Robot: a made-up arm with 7 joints. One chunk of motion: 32 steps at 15 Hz.
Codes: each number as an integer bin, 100 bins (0 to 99) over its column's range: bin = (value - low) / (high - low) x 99, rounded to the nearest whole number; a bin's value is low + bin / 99 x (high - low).
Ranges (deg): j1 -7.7..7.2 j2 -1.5..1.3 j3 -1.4..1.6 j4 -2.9..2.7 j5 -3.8..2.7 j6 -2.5..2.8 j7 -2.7..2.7
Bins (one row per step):
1: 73 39 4 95 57 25 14
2: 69 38 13 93 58 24 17
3: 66 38 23 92 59 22 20
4: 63 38 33 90 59 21 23
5: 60 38 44 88 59 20 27
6: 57 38 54 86 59 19 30
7: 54 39 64 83 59 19 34
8: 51 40 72 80 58 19 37
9: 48 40 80 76 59 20 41
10: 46 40 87 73 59 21 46
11: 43 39 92 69 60 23 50
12: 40 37 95 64 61 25 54
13: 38 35 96 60 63 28 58
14: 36 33 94 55 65 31 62
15: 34 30 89 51 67 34 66
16: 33 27 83 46 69 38 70
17: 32 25 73 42 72 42 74
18: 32 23 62 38 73 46 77
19: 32 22 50 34 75 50 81
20: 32 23 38 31 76 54 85
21: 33 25 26 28 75 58 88
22: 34 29 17 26 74 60 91
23: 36 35 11 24 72 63 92
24: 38 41 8 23 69 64 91
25: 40 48 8 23 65 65 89
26: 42 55 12 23 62 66 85
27: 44 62 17 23 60 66 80
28: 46 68 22 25 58 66 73
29: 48 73 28 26 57 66 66
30: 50 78 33 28 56 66 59
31: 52 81 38 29 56 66 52
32: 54 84 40 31 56 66 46
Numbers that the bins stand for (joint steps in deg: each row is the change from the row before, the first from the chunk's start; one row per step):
1: 3.287 -0.397 -1.279 2.474 -0.058 -1.162 -1.936
2: 2.685 -0.425 -1.006 2.361 0.008 -1.215 -1.773
3: 2.233 -0.425 -0.703 2.304 0.074 -1.322 -1.609
4: 1.782 -0.425 -0.400 2.191 0.074 -1.376 -1.445
5: 1.330 -0.425 -0.067 2.078 0.074 -1.429 -1.227
6: 0.879 -0.425 0.236 1.965 0.074 -1.483 -1.064
7: 0.427 -0.397 0.539 1.795 0.074 -1.483 -0.845
8: -0.024 -0.369 0.782 1.625 0.008 -1.483 -0.682
9: -0.476 -0.369 1.024 1.399 0.074 -1.429 -0.464
10: -0.777 -0.369 1.236 1.229 0.074 -1.376 -0.191
11: -1.228 -0.397 1.388 1.003 0.139 -1.269 0.027
12: -1.680 -0.454 1.479 0.720 0.205 -1.162 0.245
13: -1.981 -0.510 1.509 0.494 0.336 -1.001 0.464
14: -2.282 -0.567 1.448 0.211 0.468 -0.840 0.682
15: -2.583 -0.652 1.297 -0.015 0.599 -0.680 0.900
16: -2.733 -0.736 1.115 -0.298 0.730 -0.466 1.118
17: -2.884 -0.793 0.812 -0.524 0.927 -0.252 1.336
18: -2.884 -0.849 0.479 -0.751 0.993 -0.037 1.500
19: -2.884 -0.878 0.115 -0.977 1.124 0.177 1.718
20: -2.884 -0.849 -0.248 -1.146 1.190 0.391 1.936
21: -2.733 -0.793 -0.612 -1.316 1.124 0.605 2.100
22: -2.583 -0.680 -0.885 -1.429 1.059 0.712 2.264
23: -2.282 -0.510 -1.067 -1.542 0.927 0.873 2.318
24: -1.981 -0.340 -1.158 -1.599 0.730 0.926 2.264
25: -1.680 -0.142 -1.158 -1.599 0.468 0.980 2.155
26: -1.379 0.056 -1.036 -1.599 0.271 1.033 1.936
27: -1.078 0.254 -0.885 -1.599 0.139 1.033 1.664
28: -0.777 0.423 -0.733 -1.486 0.008 1.033 1.282
29: -0.476 0.565 -0.552 -1.429 -0.058 1.033 0.900
30: -0.175 0.706 -0.400 -1.316 -0.123 1.033 0.518
31: 0.126 0.791 -0.248 -1.260 -0.123 1.033 0.136
32: 0.427 0.876 -0.188 -1.146 -0.123 1.033 -0.191

